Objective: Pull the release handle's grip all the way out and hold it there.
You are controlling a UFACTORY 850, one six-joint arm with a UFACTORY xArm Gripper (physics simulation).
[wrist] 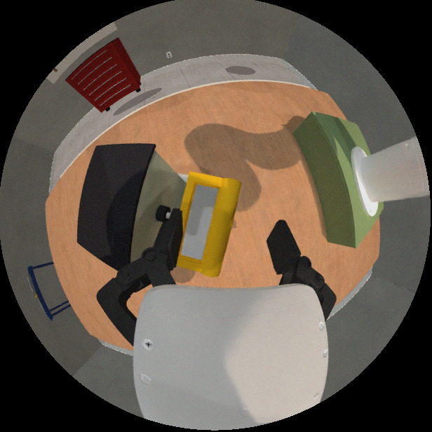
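The release handle's yellow grip [225, 230] is a thick bar on the right side of a yellow frame, with a light grey surface showing through the frame's opening. The frame stands off the grey-green front of a black-topped box [107, 200]. A black knob [163, 213] sticks out of that front, left of the frame. My gripper [229, 226] is wide open. Its left finger overlaps the frame's left edge in the view, and its right finger is well to the right of the grip. The yellow grip shows between the fingers and neither holds it. Whether the left finger touches the frame I cannot tell.
A green block [320, 180] stands on the wooden table [165, 115] at the right, with the white robot base [395, 172] beside it. A red drawer cabinet [105, 75] is beyond the table at the upper left, a blue frame [41, 266] at the lower left.
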